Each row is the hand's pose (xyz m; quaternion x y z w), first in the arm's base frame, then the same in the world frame.
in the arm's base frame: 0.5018 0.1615 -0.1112 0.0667 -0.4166 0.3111 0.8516
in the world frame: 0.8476 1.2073 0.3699 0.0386 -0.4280 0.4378 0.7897
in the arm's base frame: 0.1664 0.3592 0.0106 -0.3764 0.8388 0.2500 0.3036
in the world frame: 0.4648 1.3345 0.4308 -0.5028 0.7882 0.2045 0.2900
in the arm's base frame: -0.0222 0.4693 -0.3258 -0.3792 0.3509 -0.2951 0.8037
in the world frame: 0.2985 1.3546 0.0664 -0.4554 0.2410 -0.2440 0.8215
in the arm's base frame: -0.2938 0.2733 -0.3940 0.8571 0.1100 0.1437 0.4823
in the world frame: 0.0868 1.0935 0.0044 0.7947 0.1917 0.2351 0.5257
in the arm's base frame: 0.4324 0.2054 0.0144 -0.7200 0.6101 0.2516 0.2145
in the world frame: 0.7557 1.2490 0.4810 -0.8106 0.5272 0.1936 0.1659
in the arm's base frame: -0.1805 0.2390 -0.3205 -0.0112 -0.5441 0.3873 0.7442
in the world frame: 0.1952 1.0961 0.0919 -0.0204 -0.5522 0.5056 0.6626
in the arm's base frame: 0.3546 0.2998 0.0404 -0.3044 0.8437 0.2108 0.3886
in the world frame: 0.6565 1.3250 0.4857 -0.4359 0.7941 0.1789 0.3839
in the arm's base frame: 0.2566 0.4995 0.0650 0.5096 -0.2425 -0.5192 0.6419
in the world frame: 0.5148 1.4977 0.4715 0.5152 -0.2512 -0.3966 0.7171
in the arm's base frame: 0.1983 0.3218 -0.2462 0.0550 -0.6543 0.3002 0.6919
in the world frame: 0.5348 1.2740 0.1863 0.0659 -0.6569 0.4245 0.6196
